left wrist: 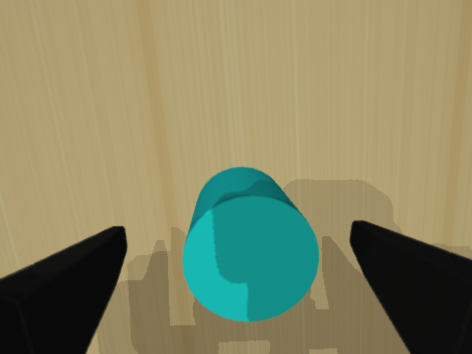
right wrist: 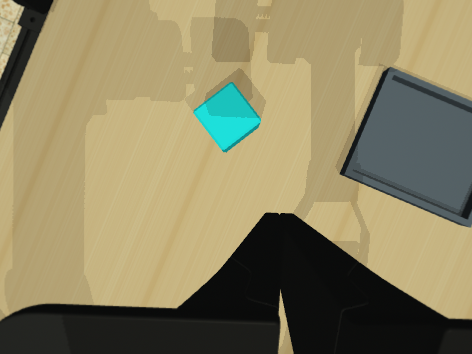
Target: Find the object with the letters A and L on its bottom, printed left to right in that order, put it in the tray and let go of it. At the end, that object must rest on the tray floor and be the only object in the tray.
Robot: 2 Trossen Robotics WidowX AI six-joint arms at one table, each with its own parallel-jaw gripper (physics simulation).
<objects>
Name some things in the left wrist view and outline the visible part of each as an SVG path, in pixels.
My left gripper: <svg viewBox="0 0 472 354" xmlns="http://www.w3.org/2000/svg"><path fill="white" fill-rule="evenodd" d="M124 226L112 226L0 279L0 354L86 354L117 285L126 256L127 239ZM353 221L350 233L351 248L367 282L409 353L472 354L472 259L364 220Z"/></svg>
A cyan cylinder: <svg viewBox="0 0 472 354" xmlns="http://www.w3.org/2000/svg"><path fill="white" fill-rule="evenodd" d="M233 167L214 175L207 181L199 193L183 249L183 273L194 297L211 312L234 321L255 322L267 320L281 315L294 307L311 288L319 267L318 241L309 222L269 175L250 167Z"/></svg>
</objects>
